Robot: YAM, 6 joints.
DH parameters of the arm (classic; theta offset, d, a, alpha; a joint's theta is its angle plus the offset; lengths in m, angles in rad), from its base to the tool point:
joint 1: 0 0.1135 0.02 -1.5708
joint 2: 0 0 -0.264 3.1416
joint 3: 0.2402 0 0.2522 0
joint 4: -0.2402 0 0.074 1.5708
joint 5: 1.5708 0 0 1.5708
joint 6: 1.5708 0.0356 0 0
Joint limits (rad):
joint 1: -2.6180..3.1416
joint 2: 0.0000..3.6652
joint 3: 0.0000..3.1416
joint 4: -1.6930..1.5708
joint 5: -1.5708..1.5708
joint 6: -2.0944..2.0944
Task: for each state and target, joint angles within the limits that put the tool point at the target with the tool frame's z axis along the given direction. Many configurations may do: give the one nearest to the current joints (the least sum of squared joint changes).
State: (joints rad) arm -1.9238 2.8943 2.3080 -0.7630 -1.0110 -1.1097
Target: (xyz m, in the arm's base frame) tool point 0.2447 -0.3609 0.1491 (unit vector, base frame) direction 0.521 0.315 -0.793
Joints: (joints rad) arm -1.0247 2.2762 1.7828 -1.0757 -0.6548 -1.1097
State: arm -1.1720 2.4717 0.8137 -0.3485 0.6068 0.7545
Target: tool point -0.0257 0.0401 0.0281 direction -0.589 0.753 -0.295
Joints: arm -1.2285 2.8398 0.0018 0.0109 0.3067 0.7545
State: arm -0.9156 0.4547 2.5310 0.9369 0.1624 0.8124
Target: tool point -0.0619 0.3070 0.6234 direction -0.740 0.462 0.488
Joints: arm -1.4491 0.9300 2.6667 0.6778 0.7460 0.8124
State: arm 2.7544 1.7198 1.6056 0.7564 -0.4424 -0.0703
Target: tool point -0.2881 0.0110 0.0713 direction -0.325 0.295 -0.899
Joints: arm 3.1398 1.8439 0.7208 -0.1003 0.2987 -0.0703
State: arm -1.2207 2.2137 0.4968 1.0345 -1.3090 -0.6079
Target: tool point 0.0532 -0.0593 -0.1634 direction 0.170 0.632 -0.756
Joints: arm -1.0479 3.0828 0.6324 0.3305 -0.4813 -0.6079
